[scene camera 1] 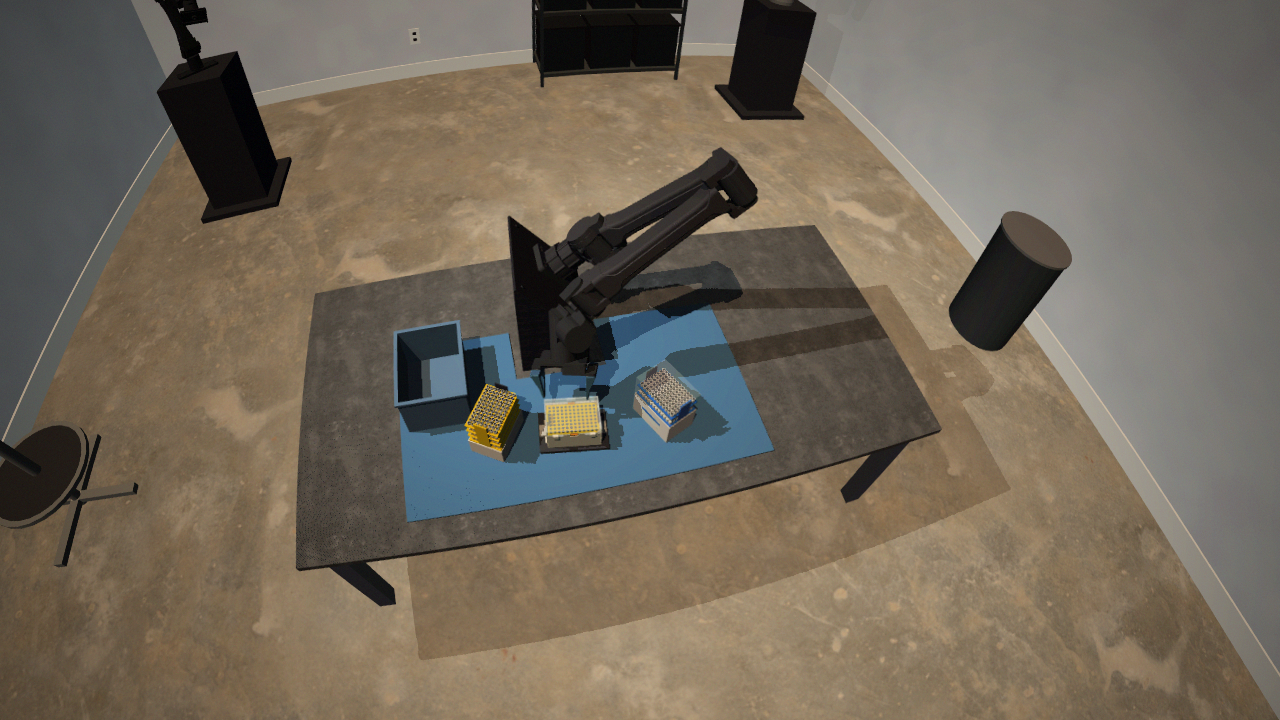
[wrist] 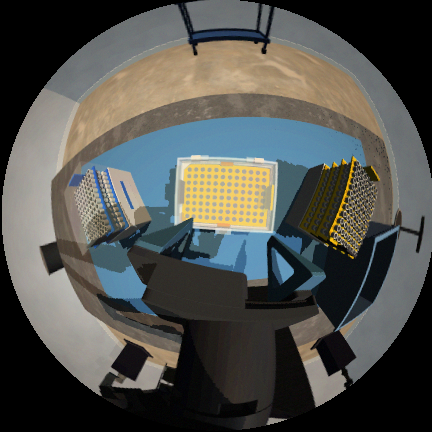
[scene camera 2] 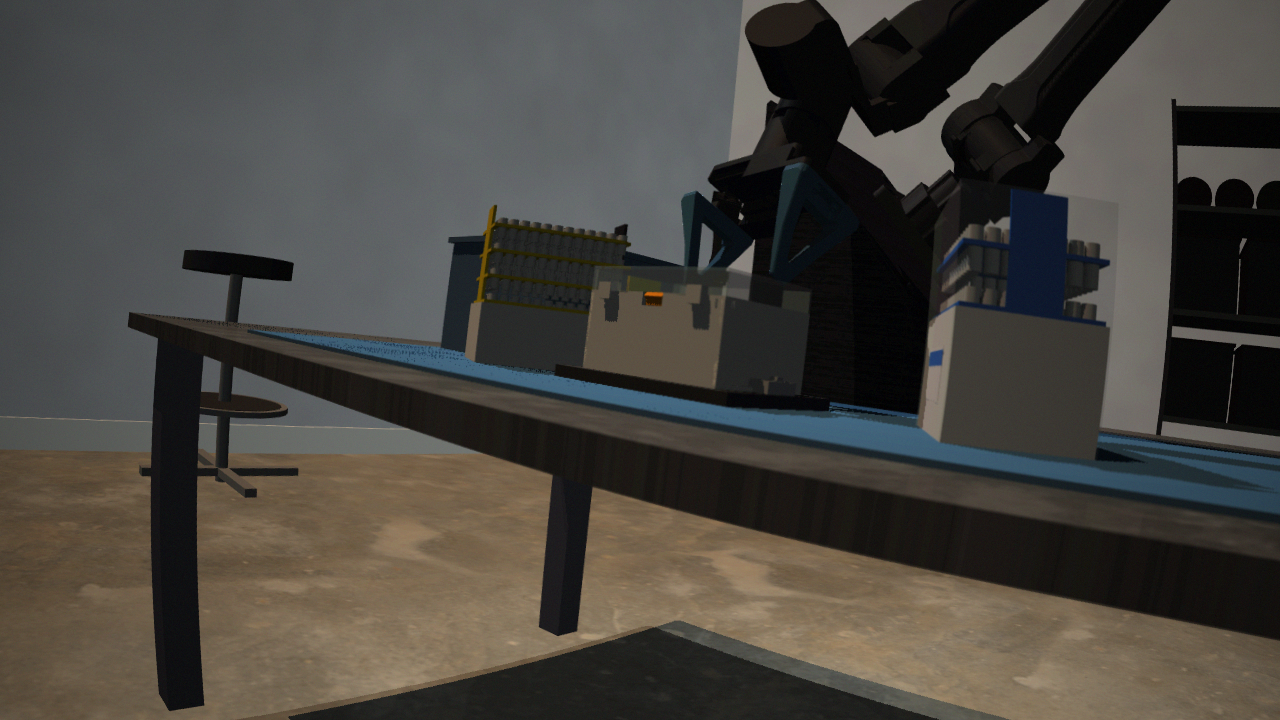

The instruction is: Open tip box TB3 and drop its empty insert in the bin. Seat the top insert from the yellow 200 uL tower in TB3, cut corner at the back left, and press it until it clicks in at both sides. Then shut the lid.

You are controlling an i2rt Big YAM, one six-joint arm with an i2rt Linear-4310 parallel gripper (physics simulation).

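Tip box TB3 (scene camera 1: pixel 575 439) (scene camera 2: pixel 651 340) stands at the middle of the mat, its clear lid down over a yellow insert (scene camera 1: pixel 572 418) (wrist: pixel 226 195). My gripper (scene camera 1: pixel 566 390) (scene camera 2: pixel 733 270) (wrist: pixel 232 230) is open and empty, its two fingertips apart near the hinge-side rear edge of the lid, at about lid height. Whether they touch the lid cannot be told. The yellow 200 uL tower (scene camera 1: pixel 493 413) (scene camera 2: pixel 550 264) (wrist: pixel 345 205) stands left of TB3 in scene camera 1, with several stacked yellow inserts. The blue-grey bin (scene camera 1: pixel 434 413) (scene camera 2: pixel 460 291) stands behind and left of the tower.
A tower with blue inserts and a clear cover (scene camera 1: pixel 665 400) (scene camera 2: pixel 1015 376) (wrist: pixel 112 205) stands right of TB3 in scene camera 1. A dark low holder (scene camera 1: pixel 574 447) (scene camera 2: pixel 689 392) lies under TB3. The blue mat (scene camera 1: pixel 465 497) lies on the dark table (scene camera 1: pixel 349 528).
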